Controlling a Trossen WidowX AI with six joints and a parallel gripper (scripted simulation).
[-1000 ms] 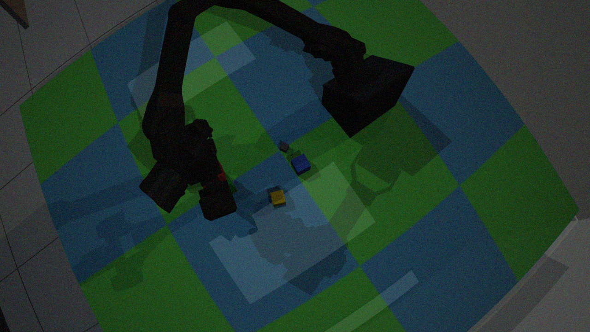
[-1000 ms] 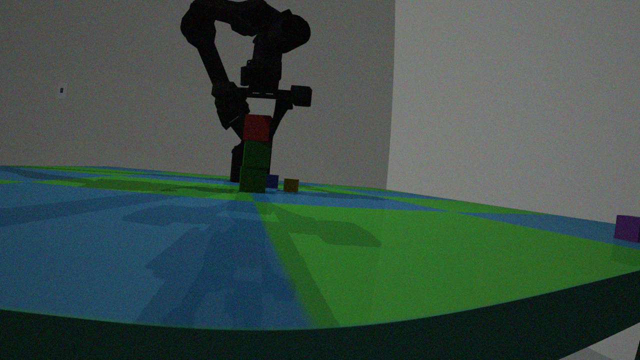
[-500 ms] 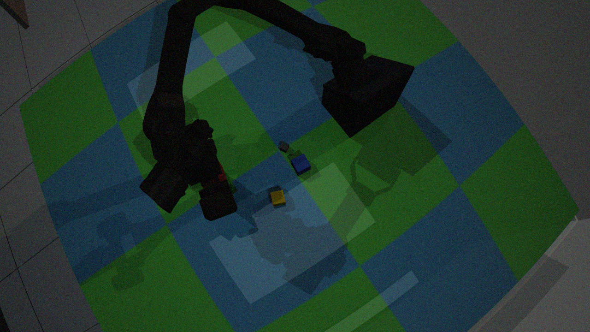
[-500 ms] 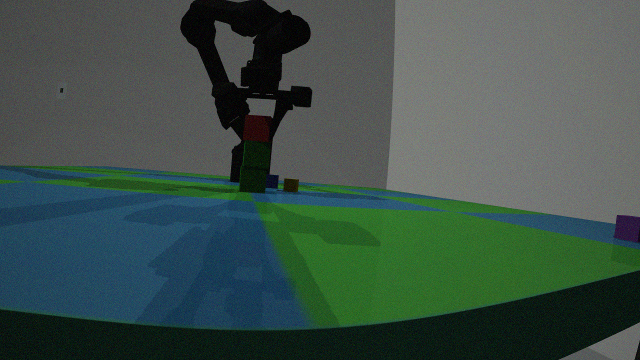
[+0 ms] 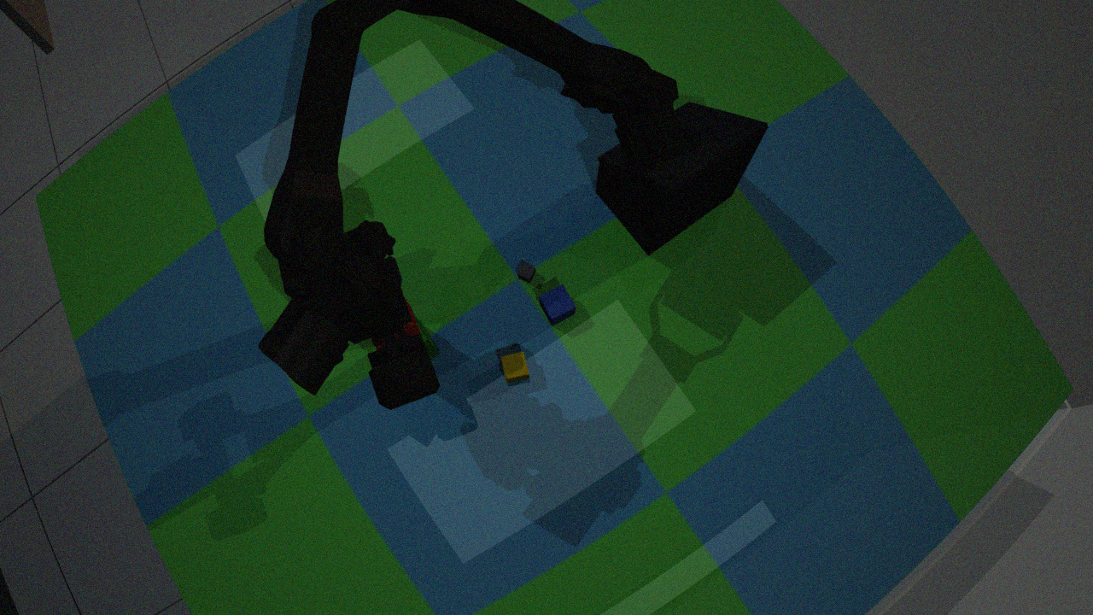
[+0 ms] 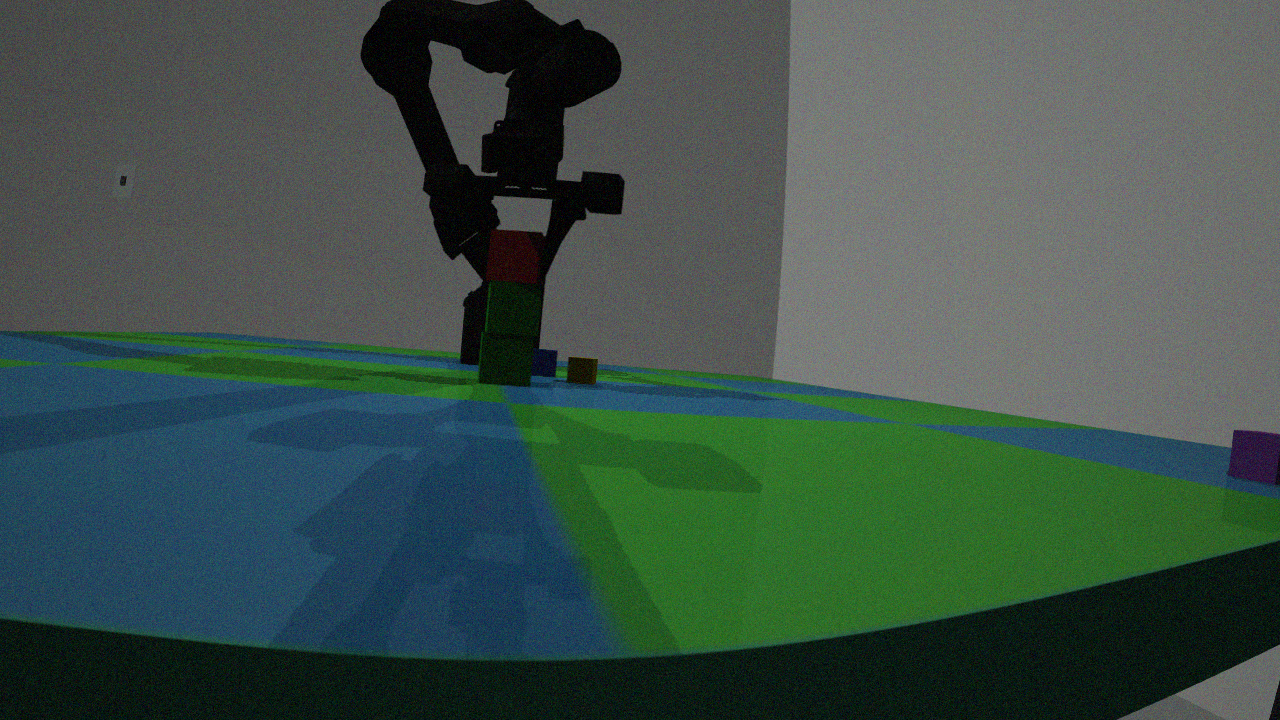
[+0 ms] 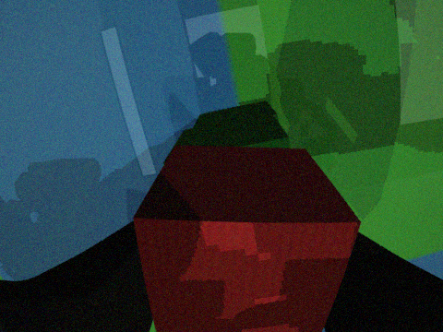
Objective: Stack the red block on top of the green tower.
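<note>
My gripper tip is 2 cm below the red block. Also, from my gripper tip: small dark block 17 cm behind, 9 cm below; then blue block 18 cm behind, 5 cm to the left, 8 cm below; then yellow block 9 cm behind, 9 cm to the left, 9 cm below.
</note>
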